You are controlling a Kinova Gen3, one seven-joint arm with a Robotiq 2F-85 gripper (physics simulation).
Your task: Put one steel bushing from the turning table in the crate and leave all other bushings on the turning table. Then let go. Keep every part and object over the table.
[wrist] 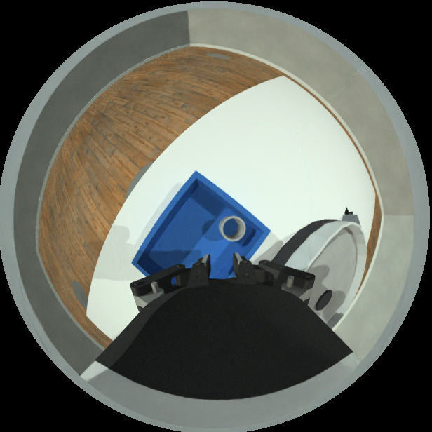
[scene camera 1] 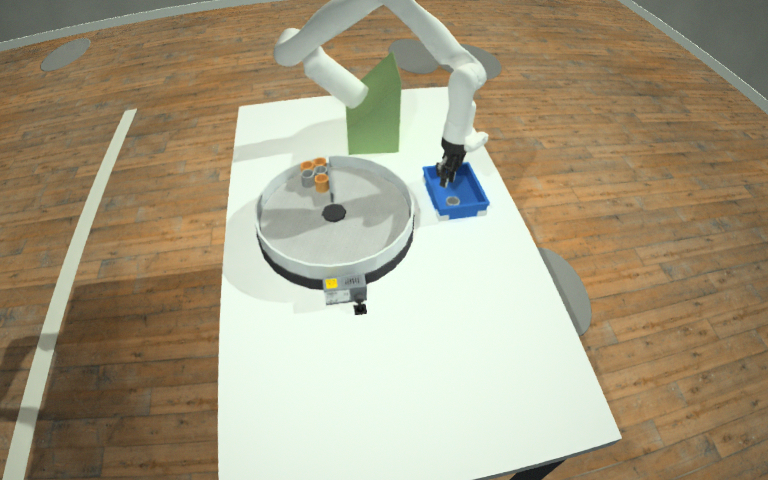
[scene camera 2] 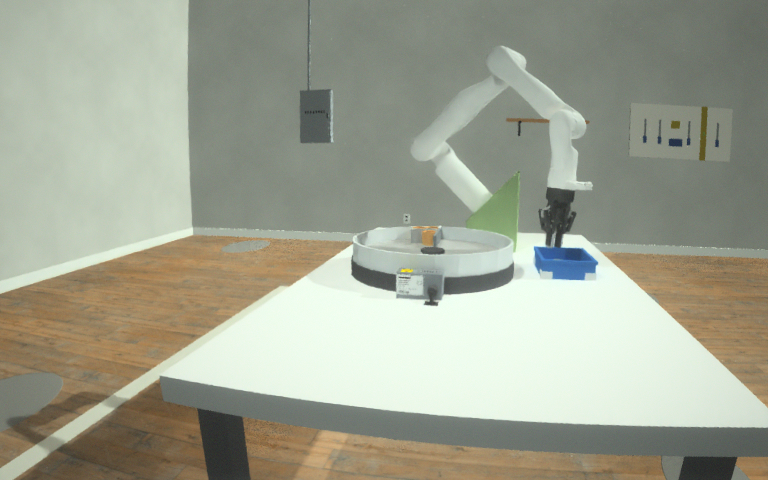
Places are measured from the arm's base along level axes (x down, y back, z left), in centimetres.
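Pixels of known places: gripper, fingertip midpoint: point(scene camera 1: 446, 184) point(scene camera 2: 553, 247); arm's base at its link origin: point(scene camera 1: 358, 97) point(scene camera 2: 483, 204).
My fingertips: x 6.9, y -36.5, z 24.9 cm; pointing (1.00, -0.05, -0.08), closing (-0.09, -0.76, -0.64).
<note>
For each thing: its top centre in the pictures, then the offset to it from my fingertips. "*": a spot on its surface instead.
- steel bushing at its top centre: point(scene camera 1: 453, 200) dx +2.6, dy -4.2, dz +1.6 cm
- blue crate at its top centre: point(scene camera 2: 563, 253) point(scene camera 1: 455, 184) dx +1.9, dy +2.1, dz +3.0 cm
- thin divider at a spot on its surface: point(scene camera 1: 331, 181) * dx -2.1, dy -0.7, dz -32.1 cm
- grey box at a spot on its surface: point(scene camera 2: 419, 284) point(scene camera 1: 346, 294) * dx +3.5, dy -34.8, dz -27.6 cm
One steel bushing point(scene camera 1: 452, 204) point(wrist: 242, 232) stands upright inside the blue crate point(scene camera 1: 461, 211) point(scene camera 2: 566, 268) point(wrist: 233, 200), near one corner. My gripper point(scene camera 1: 444, 182) point(scene camera 2: 553, 243) point(wrist: 221, 260) is partly open and empty, pointing down above the crate's back part, apart from the bushing. On the turning table point(scene camera 1: 362, 243) point(scene camera 2: 430, 263) point(wrist: 345, 260), two steel bushings point(scene camera 1: 307, 181) point(scene camera 1: 321, 172) stand clustered with three orange ones point(scene camera 1: 321, 184) point(scene camera 1: 306, 165) point(scene camera 1: 320, 162) at the back left. In scene camera 2 the crate wall mostly hides the bushing inside.
A thin divider point(scene camera 1: 331, 181) stands on the turning table beside the cluster. A green panel point(scene camera 1: 376, 121) point(scene camera 2: 504, 212) stands behind the turning table, near the arm's base. A grey box point(scene camera 1: 345, 289) point(scene camera 2: 419, 284) sits at the turning table's front. The crate is near the right table edge.
</note>
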